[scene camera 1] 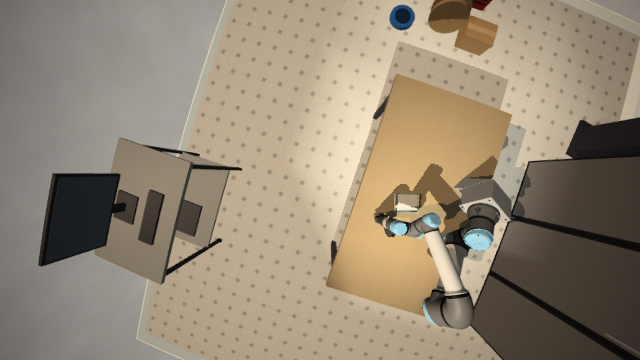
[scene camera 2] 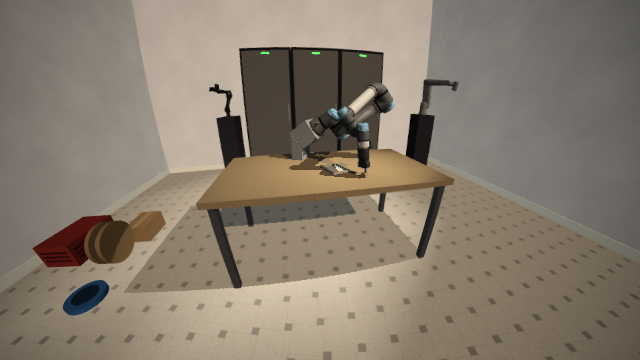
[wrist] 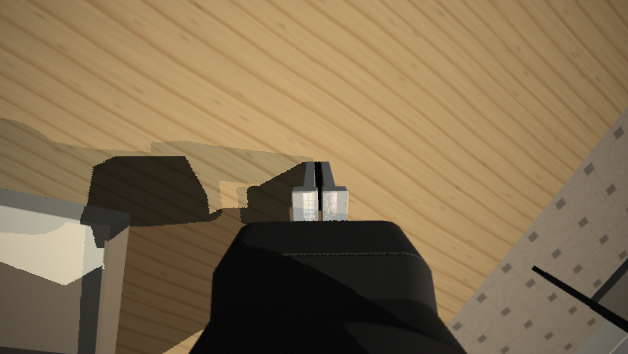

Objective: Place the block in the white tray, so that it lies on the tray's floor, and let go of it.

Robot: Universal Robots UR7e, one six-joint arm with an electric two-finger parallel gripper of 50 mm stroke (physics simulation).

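Places are measured from the arm's base along level axes (x up, y left, z back), in millimetres.
Pixels of known places: gripper, fingertip midpoint: [scene camera 1: 377, 219] [scene camera 2: 366, 175] [wrist: 317, 176]; arm's base at its link origin: [scene camera 1: 483, 212] [scene camera 2: 315, 128].
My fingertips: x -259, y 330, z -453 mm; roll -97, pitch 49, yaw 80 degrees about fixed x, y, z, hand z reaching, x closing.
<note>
Ahead of a thing's pixels: the offset from my fingertips to its top centre. Level surfaces: height alone.
My gripper [scene camera 2: 366, 171] [wrist: 317, 176] is shut, its two fingertips together with nothing between them, low over the table. The small tan block @(dx +22, dy -22, dz -15 mm) [scene camera 2: 364, 175] sits on the table right at the fingertips in the scene camera 2 view. In the wrist view the block is mostly or wholly hidden behind the fingers and gripper body; a thin tan sliver shows beside the left finger. Whether the fingers touch the block I cannot tell. The white tray @(dx +14, dy -196, dz +134 mm) [scene camera 2: 327, 171] [wrist: 114, 290] stands on the table to the left of the gripper in the wrist view, partly in shadow.
The wooden table @(dx -6 mm) [scene camera 1: 430, 115] [scene camera 2: 260, 185] carries the arm's grey base [scene camera 1: 482, 192]. The table's edge and the tiled floor show at the right of the wrist view. A blue bowl-like ring [scene camera 1: 393, 25] and a cardboard box [scene camera 1: 475, 37] are on the floor, away from the table.
</note>
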